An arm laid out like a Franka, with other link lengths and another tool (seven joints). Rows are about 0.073 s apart.
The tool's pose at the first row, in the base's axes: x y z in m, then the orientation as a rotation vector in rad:
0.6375, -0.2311, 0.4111, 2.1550, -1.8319, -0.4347
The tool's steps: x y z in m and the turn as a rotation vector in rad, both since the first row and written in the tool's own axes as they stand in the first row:
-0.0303, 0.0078, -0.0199, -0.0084, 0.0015, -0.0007
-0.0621, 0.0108, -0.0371, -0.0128, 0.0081, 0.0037
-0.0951, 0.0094, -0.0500, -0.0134, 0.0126, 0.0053
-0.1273, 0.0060, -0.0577, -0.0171, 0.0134, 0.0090
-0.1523, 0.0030, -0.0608, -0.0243, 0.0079, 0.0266
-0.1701, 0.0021, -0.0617, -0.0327, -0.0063, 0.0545
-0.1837, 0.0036, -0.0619, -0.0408, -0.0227, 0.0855
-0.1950, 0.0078, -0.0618, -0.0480, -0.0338, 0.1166
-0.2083, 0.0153, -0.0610, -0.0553, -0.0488, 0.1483
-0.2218, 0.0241, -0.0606, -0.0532, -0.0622, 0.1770
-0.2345, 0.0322, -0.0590, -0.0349, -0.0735, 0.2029
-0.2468, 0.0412, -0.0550, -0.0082, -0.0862, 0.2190
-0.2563, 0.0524, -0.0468, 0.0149, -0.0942, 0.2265
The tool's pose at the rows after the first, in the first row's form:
0.6339, -0.2021, 0.4339, 2.1500, -1.8253, -0.4400
0.6332, -0.1708, 0.4523, 2.1415, -1.8236, -0.4351
0.6347, -0.1378, 0.4652, 2.1388, -1.8225, -0.4300
0.6360, -0.1053, 0.4724, 2.1325, -1.8235, -0.4313
0.6362, -0.0801, 0.4752, 2.1110, -1.8394, -0.4397
0.6347, -0.0624, 0.4765, 2.0794, -1.8689, -0.4566
0.6313, -0.0492, 0.4779, 2.0446, -1.9023, -0.4749
0.6258, -0.0387, 0.4801, 2.0090, -1.9329, -0.4863
0.6167, -0.0268, 0.4829, 1.9727, -1.9656, -0.5020
0.6065, -0.0148, 0.4867, 1.9447, -2.0002, -0.5089
0.5967, -0.0036, 0.4891, 1.9292, -2.0416, -0.5011
0.5851, 0.0071, 0.4896, 1.9291, -2.0805, -0.4902
0.5702, 0.0145, 0.4870, 1.9356, -2.1068, -0.4787

